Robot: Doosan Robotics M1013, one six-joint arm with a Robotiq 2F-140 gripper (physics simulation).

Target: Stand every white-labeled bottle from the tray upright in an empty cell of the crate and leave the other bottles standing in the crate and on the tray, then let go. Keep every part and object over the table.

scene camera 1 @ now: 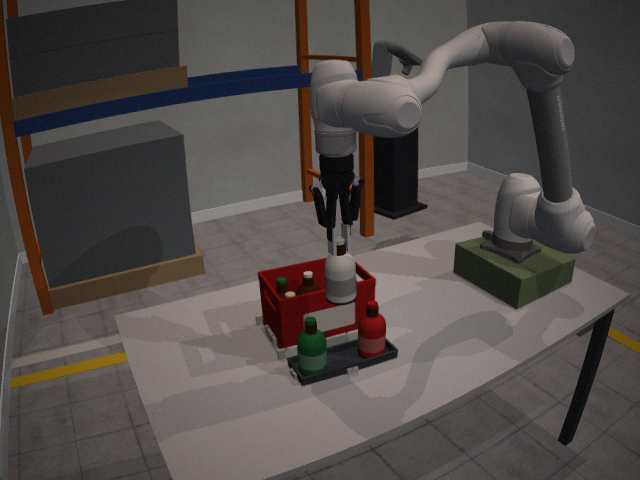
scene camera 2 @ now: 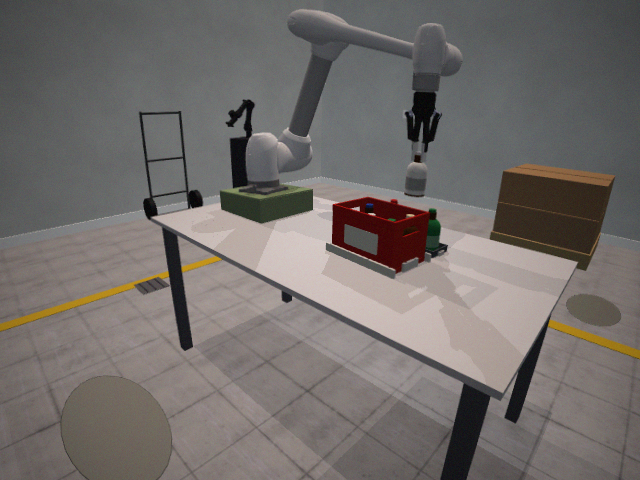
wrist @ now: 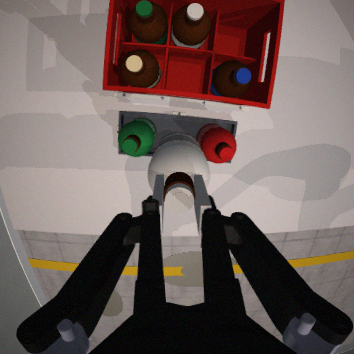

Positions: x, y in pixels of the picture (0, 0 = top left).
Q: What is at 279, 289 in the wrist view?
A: The gripper.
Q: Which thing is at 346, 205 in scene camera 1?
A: The gripper.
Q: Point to a green bottle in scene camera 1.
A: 311, 343
